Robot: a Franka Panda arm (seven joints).
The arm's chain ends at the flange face. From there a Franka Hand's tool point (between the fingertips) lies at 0.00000 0.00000 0.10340 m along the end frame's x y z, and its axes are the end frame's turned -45 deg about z.
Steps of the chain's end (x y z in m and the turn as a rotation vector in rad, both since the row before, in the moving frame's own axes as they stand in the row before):
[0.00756 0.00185 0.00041 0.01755 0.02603 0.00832]
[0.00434 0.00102 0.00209 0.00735 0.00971 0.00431]
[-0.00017 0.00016 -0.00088 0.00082 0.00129 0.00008]
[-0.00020 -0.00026 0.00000 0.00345 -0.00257 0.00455]
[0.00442 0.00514 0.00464 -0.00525 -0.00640 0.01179]
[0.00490 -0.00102 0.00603 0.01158 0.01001 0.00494]
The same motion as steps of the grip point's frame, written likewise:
[0.00722 0.00729 0.00036 -0.00600 0.03082 0.00832]
[0.00359 0.00397 0.00208 -0.00167 0.01206 0.00431]
[-0.00008 0.00003 -0.00088 -0.00033 0.00149 0.00008]
[0.00011 -0.00077 0.00000 0.00426 0.00062 0.00455]
[-0.00136 0.00667 0.00464 0.00081 -0.00824 0.01179]
[0.00576 0.00263 0.00602 0.00111 0.01527 0.00494]

